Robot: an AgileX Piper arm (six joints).
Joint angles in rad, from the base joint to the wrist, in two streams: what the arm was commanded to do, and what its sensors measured. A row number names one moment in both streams.
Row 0, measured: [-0.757 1.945 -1.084 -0.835 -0.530 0.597]
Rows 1 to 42, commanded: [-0.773 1.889 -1.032 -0.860 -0.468 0.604]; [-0.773 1.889 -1.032 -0.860 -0.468 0.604]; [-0.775 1.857 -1.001 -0.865 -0.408 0.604]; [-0.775 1.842 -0.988 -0.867 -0.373 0.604]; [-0.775 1.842 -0.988 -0.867 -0.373 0.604]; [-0.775 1.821 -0.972 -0.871 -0.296 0.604]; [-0.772 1.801 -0.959 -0.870 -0.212 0.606]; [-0.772 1.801 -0.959 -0.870 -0.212 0.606]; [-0.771 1.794 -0.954 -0.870 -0.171 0.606]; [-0.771 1.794 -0.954 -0.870 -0.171 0.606]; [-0.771 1.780 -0.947 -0.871 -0.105 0.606]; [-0.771 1.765 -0.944 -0.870 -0.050 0.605]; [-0.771 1.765 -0.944 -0.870 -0.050 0.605]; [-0.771 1.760 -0.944 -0.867 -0.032 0.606]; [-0.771 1.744 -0.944 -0.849 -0.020 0.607]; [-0.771 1.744 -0.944 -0.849 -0.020 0.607]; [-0.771 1.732 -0.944 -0.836 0.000 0.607]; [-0.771 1.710 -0.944 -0.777 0.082 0.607]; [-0.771 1.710 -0.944 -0.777 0.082 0.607]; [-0.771 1.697 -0.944 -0.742 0.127 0.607]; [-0.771 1.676 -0.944 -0.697 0.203 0.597]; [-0.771 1.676 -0.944 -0.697 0.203 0.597]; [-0.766 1.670 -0.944 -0.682 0.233 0.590]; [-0.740 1.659 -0.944 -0.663 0.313 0.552]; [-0.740 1.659 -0.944 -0.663 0.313 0.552]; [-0.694 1.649 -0.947 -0.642 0.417 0.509]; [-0.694 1.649 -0.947 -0.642 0.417 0.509]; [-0.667 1.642 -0.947 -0.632 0.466 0.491]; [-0.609 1.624 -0.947 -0.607 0.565 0.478]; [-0.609 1.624 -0.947 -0.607 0.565 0.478]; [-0.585 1.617 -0.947 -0.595 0.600 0.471]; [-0.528 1.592 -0.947 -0.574 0.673 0.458]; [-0.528 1.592 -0.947 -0.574 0.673 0.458]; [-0.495 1.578 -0.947 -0.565 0.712 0.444]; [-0.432 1.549 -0.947 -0.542 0.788 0.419]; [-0.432 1.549 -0.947 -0.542 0.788 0.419]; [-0.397 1.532 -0.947 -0.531 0.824 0.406]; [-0.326 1.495 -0.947 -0.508 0.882 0.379]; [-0.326 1.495 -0.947 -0.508 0.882 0.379]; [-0.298 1.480 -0.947 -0.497 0.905 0.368]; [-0.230 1.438 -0.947 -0.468 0.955 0.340]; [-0.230 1.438 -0.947 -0.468 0.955 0.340]
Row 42, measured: [-0.308 1.492 -0.946 -0.502 0.875 0.381]
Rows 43 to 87, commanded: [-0.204 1.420 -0.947 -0.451 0.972 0.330]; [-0.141 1.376 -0.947 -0.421 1.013 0.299]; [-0.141 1.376 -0.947 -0.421 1.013 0.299]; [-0.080 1.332 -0.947 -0.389 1.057 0.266]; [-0.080 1.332 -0.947 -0.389 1.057 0.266]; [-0.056 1.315 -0.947 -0.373 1.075 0.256]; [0.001 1.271 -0.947 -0.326 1.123 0.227]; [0.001 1.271 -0.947 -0.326 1.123 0.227]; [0.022 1.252 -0.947 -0.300 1.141 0.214]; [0.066 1.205 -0.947 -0.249 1.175 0.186]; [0.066 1.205 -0.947 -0.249 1.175 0.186]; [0.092 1.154 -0.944 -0.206 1.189 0.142]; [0.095 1.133 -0.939 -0.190 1.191 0.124]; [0.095 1.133 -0.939 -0.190 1.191 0.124]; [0.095 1.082 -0.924 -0.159 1.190 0.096]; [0.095 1.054 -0.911 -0.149 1.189 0.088]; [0.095 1.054 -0.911 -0.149 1.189 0.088]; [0.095 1.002 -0.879 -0.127 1.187 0.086]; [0.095 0.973 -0.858 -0.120 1.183 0.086]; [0.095 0.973 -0.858 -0.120 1.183 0.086]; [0.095 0.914 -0.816 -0.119 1.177 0.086]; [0.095 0.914 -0.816 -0.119 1.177 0.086]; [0.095 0.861 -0.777 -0.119 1.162 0.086]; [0.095 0.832 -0.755 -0.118 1.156 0.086]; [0.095 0.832 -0.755 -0.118 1.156 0.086]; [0.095 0.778 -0.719 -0.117 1.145 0.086]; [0.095 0.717 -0.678 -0.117 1.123 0.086]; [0.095 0.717 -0.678 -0.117 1.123 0.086]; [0.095 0.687 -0.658 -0.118 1.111 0.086]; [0.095 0.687 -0.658 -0.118 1.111 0.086]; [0.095 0.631 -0.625 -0.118 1.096 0.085]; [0.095 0.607 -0.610 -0.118 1.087 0.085]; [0.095 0.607 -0.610 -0.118 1.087 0.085]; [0.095 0.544 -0.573 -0.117 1.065 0.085]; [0.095 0.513 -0.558 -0.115 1.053 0.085]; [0.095 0.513 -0.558 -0.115 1.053 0.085]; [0.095 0.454 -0.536 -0.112 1.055 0.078]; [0.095 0.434 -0.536 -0.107 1.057 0.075]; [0.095 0.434 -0.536 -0.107 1.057 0.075]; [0.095 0.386 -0.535 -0.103 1.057 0.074]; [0.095 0.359 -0.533 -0.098 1.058 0.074]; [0.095 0.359 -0.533 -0.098 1.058 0.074]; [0.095 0.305 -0.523 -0.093 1.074 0.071]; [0.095 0.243 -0.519 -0.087 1.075 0.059]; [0.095 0.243 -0.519 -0.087 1.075 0.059]
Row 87, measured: [0.093 0.311 -0.528 -0.091 1.070 0.077]
